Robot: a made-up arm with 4 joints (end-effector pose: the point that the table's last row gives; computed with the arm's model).
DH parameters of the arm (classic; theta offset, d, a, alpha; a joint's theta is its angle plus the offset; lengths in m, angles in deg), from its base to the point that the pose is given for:
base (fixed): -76.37 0 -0.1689 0
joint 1: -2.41 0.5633 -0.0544 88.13
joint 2: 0 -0.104 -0.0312 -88.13
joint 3: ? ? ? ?
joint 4: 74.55 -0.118 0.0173 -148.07
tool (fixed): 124.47 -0.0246 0 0
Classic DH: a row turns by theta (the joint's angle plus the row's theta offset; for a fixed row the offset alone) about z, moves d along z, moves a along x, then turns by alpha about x.
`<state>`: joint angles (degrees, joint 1 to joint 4).
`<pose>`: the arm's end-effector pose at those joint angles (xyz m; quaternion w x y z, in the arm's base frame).
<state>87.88 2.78 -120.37 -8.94</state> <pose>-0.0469 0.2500 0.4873 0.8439 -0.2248 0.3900 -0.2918</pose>
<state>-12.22 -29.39 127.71 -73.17</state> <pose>-0.0129 0.3436 0.5197 0.2469 -0.1535 -0.0459 0.9557</pose>
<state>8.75 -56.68 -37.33 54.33</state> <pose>0.1084 0.3431 0.5398 0.5890 -0.3436 0.7007 -0.2098</pose>
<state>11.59 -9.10 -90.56 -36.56</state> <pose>0.0754 0.2231 0.4672 0.7727 0.1113 0.4164 -0.4660</pose>
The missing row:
joint 3: -3.37 -0.1257 -0.0531 114.87
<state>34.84 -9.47 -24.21 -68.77</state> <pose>0.0372 0.3710 0.4692 0.8525 0.0765 0.3159 0.4094</pose>
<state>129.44 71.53 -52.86 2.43</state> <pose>-0.1698 0.2928 0.5513 0.8248 -0.2488 -0.4750 0.1793</pose>
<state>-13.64 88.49 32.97 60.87</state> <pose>0.1029 0.1516 0.4377 0.0255 0.9404 0.1250 0.3151</pose>
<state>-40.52 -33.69 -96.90 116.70</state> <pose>0.1199 0.1226 0.4603 0.3924 0.2043 -0.8771 0.1873</pose>
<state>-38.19 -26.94 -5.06 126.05</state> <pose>0.2168 0.2251 0.5304 0.0051 0.5813 -0.5282 0.6189</pose>
